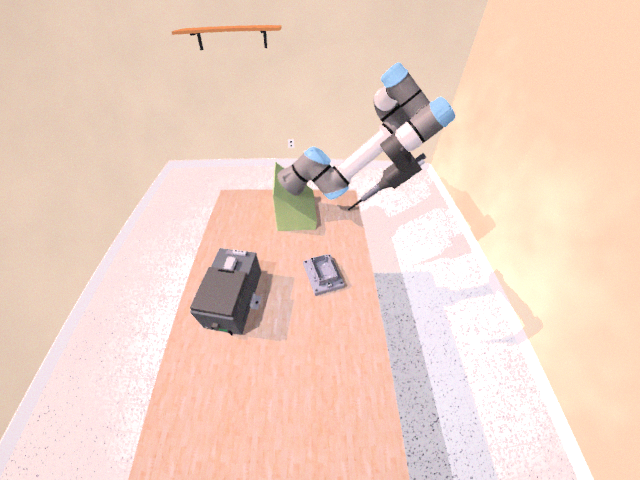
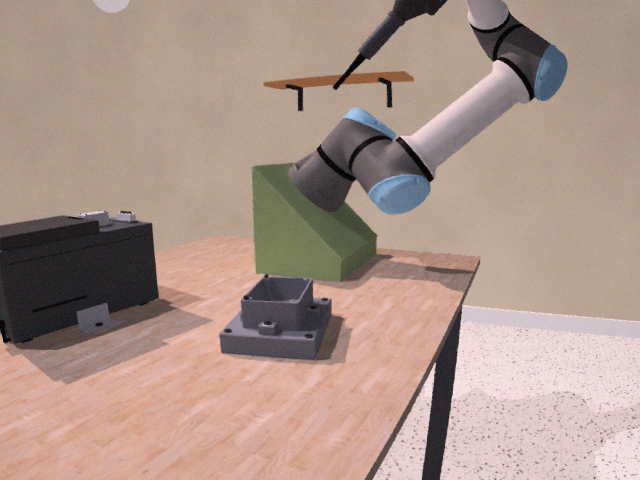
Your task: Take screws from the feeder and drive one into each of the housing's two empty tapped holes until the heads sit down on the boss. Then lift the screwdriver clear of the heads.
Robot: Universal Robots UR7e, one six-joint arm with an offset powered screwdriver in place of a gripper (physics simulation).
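Observation:
My screwdriver hangs high in the air, its thin bit slanting down to the left. It is well apart from the feeder and the housing. It has no fingers, and the bit's tip is too small to tell whether it bears a screw. The feeder is a dark box at the left, with a small grey bracket on its side; a small dark spot shows on the bracket. The grey housing lies flat to the feeder's right, its hollow facing up. Which of its dark holes are empty is not clear.
A green wedge-shaped pedestal stands behind the housing and bears the arm. The wooden table has its right edge beyond the housing. An orange wall shelf hangs in the background.

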